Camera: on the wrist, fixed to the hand. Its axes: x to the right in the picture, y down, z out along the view.
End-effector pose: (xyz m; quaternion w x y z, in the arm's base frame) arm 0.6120 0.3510 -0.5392 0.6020 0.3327 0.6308 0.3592
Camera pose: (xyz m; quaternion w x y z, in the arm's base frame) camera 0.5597 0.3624 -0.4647 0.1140 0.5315 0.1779 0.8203
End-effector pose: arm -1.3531 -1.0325 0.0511 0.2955 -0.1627 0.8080 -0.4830
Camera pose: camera -1.3649 -0.9482 0.0169 0.4222 0.4888 0.7632 0.0198
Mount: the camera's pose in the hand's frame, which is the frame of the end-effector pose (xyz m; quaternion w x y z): -0.0262 0.0702 -0.0529 0.6523 -0.1715 0.1172 0.7289
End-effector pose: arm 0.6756 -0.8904 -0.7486 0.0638 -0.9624 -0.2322 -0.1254
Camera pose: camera 0.6743 -0.9733 -0.7094 0.0048 0.7933 -0.5791 0.1879
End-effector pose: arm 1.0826 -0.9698 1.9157 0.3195 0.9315 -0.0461 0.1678
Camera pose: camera 1.0295 -0.9936 1.9866 0.2513 0.4996 -0.7004 0.4436
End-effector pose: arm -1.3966 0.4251 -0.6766 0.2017 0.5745 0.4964 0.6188
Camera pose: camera -1.4155 0.3535 -0.6225 0.2791 -0.6295 0.1774 -0.7031
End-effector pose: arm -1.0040 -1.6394 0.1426 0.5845 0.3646 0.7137 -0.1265
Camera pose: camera -0.9950 -1.5678 0.1992 0.4524 0.6727 0.2900 0.5087
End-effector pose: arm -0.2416 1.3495 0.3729 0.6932 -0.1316 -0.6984 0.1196
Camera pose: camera -0.1873 1.4053 0.3244 0.4243 -0.7279 -0.2989 0.4481
